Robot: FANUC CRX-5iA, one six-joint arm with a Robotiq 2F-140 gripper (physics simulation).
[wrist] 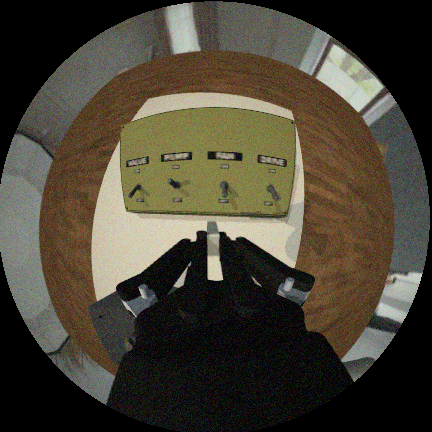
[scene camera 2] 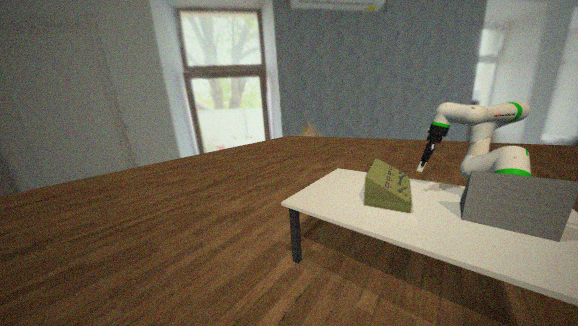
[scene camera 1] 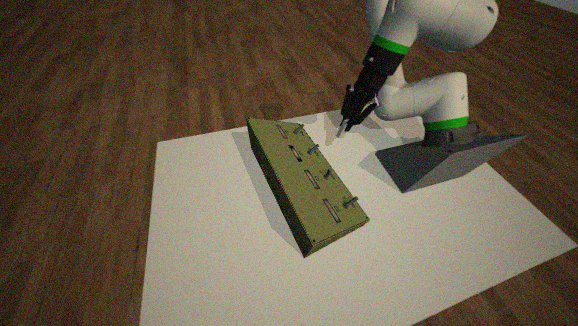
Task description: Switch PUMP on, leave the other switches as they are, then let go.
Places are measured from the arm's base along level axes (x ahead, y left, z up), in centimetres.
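Pixels of known places: gripper, fingertip midpoint: (wrist: 211,229) (scene camera 2: 419,171) (scene camera 1: 339,136); arm's base at its link origin: (scene camera 2: 511,191) (scene camera 1: 445,143).
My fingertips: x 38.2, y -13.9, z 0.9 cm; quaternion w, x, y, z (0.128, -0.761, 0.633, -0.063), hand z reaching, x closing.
Note:
For each thing: its top centre in the pictures, then the offset to it from my fingertips. Level surfaces: height alone.
- PUMP lever at its top centre: (wrist: 168,179) (scene camera 1: 330,169) dx +8.8, dy +10.9, dz -2.3 cm
- VALVE lever at its top centre: (wrist: 129,189) (scene camera 1: 353,199) dx +6.0, dy +22.7, dz -3.5 cm
- FAN lever at its top centre: (wrist: 224,186) (scene camera 1: 314,145) dx +9.1, dy -1.1, dz -3.5 cm
- DRIVE lever at its top centre: (wrist: 276,190) (scene camera 1: 299,125) dx +10.6, dy -13.0, dz -3.5 cm
- white table at its surface level: dz -16.7 cm
The olive switch panel (scene camera 1: 290,175) (scene camera 2: 385,199) (wrist: 207,130) slopes on the white table. The PUMP lever (scene camera 1: 329,174) (wrist: 174,183) is second from the left in the wrist view and tilts up and left, toward its ON side. The VALVE lever (scene camera 1: 351,202) (wrist: 135,190), FAN lever (scene camera 1: 313,149) (wrist: 224,189) and DRIVE lever (scene camera 1: 299,129) (wrist: 272,192) point down, toward OFF. My gripper (scene camera 1: 341,131) (scene camera 2: 420,168) (wrist: 211,229) is shut and empty. It hangs above the table, off the panel's lower edge on the robot side, apart from all levers.
The white table (scene camera 1: 210,260) (scene camera 2: 325,190) (wrist: 115,250) lies under the panel. The grey wedge-shaped base block (scene camera 1: 440,167) (scene camera 2: 520,205) (wrist: 107,320) carries the arm, on the lever side of the panel. Wooden floor surrounds the table.

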